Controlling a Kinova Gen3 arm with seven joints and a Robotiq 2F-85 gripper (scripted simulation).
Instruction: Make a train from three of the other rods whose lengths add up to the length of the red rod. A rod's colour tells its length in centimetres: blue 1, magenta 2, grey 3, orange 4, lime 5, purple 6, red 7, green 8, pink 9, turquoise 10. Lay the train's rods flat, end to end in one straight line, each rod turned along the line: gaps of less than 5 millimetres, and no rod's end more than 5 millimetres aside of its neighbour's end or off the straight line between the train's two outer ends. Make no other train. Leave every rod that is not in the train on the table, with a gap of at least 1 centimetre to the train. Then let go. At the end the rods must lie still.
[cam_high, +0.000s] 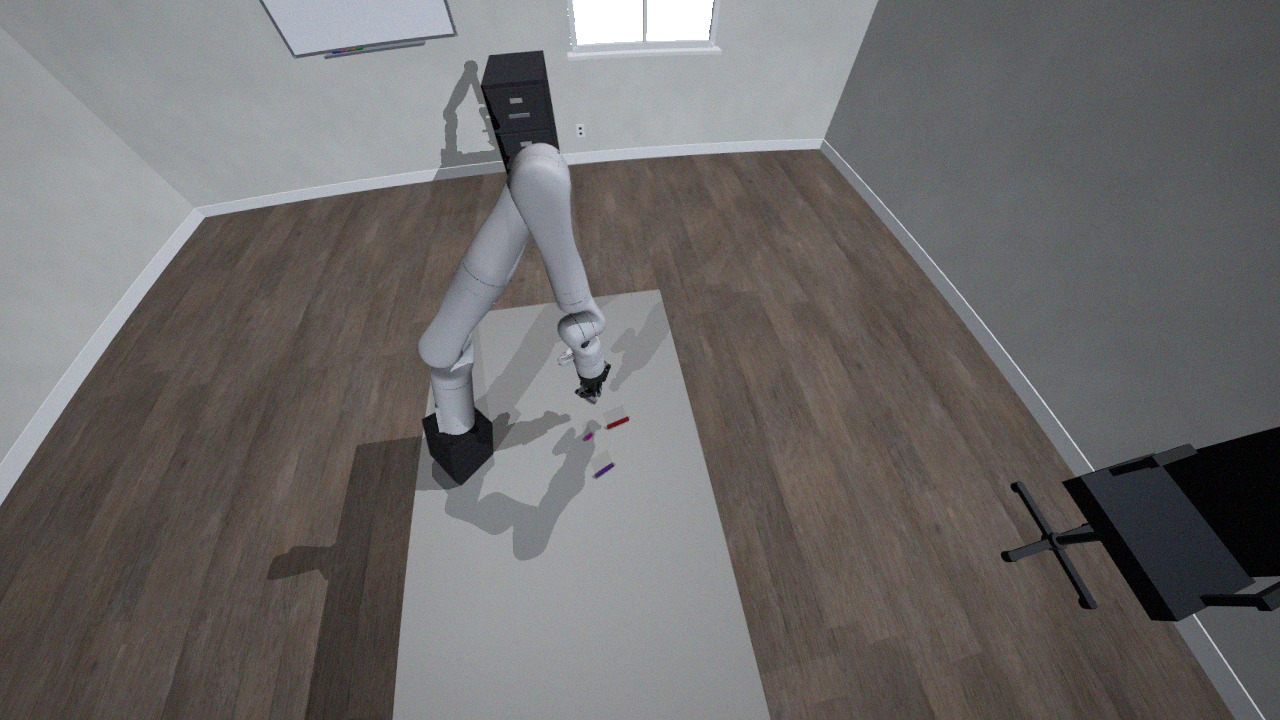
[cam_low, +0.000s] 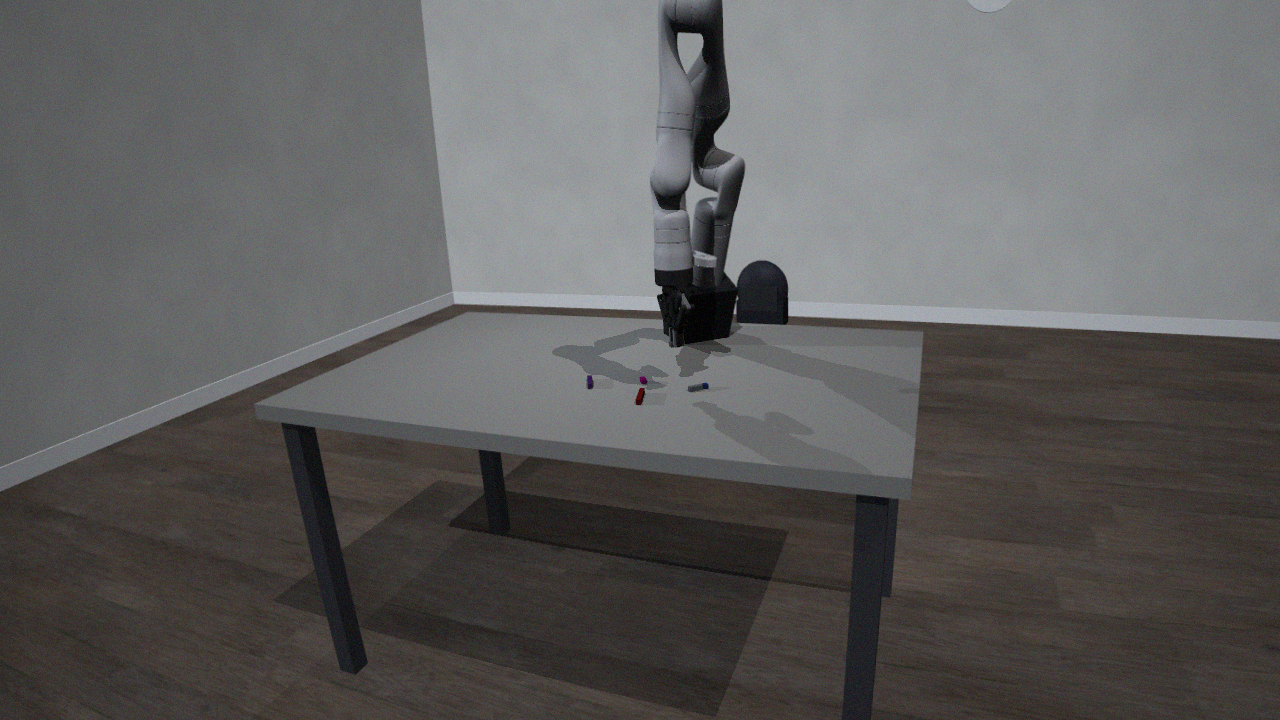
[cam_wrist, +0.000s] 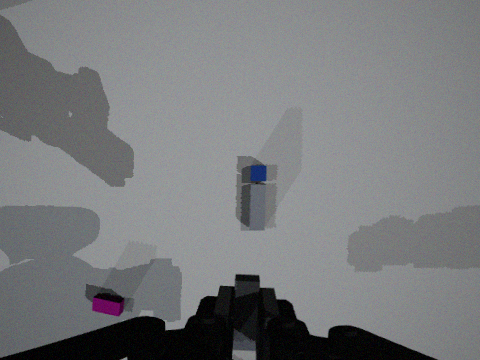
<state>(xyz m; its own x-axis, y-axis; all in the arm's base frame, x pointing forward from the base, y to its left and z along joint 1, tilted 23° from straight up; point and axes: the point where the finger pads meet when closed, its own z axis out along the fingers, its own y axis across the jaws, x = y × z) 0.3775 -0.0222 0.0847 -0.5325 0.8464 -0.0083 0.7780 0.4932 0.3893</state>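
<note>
Right now the blue rod is 11 cm below my hand, 5 cm to the left of it and 3 cm behind it. Also, from my hand: grey rod: 1 cm below; then red rod: 11 cm below, 7 cm to the right, 4 cm ahead; then magenta rod: 11 cm below, 9 cm to the right, 6 cm behind.
</note>
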